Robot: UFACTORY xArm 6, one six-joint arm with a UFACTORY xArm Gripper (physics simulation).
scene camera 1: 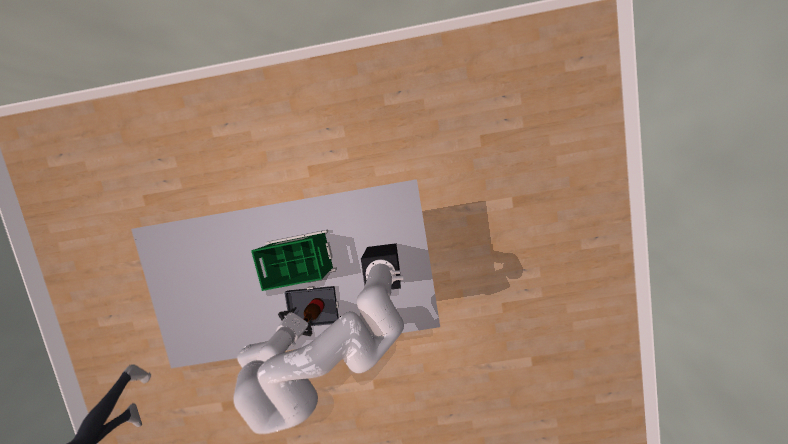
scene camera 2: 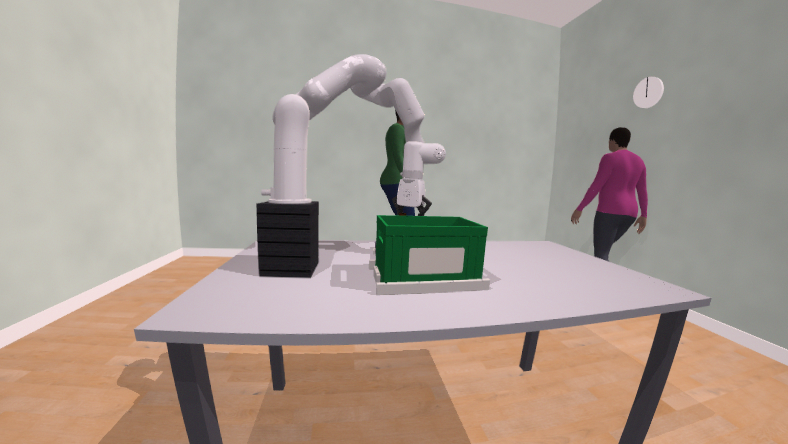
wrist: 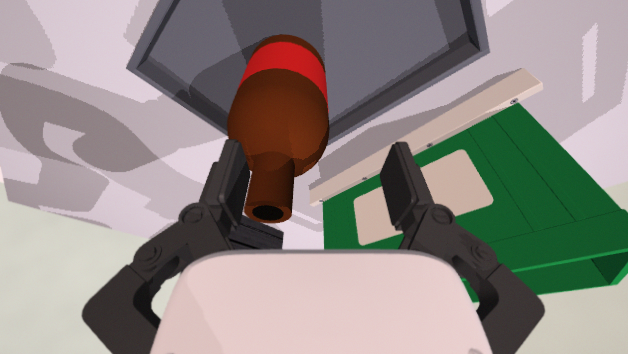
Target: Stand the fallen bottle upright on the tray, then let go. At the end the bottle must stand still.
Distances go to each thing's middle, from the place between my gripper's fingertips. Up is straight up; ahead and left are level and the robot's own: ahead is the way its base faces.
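My gripper is 5 cm above the brown bottle (wrist: 280, 115), 3 cm past it and 1 cm to the right of it. The dark grey tray (scene camera 1: 300, 298) is 11 cm below my hand and 2 cm to the left of it. As for the green crate (scene camera 2: 408, 248), it is 4 cm below my hand, 2 cm ahead of it and 25 cm to the right of it.
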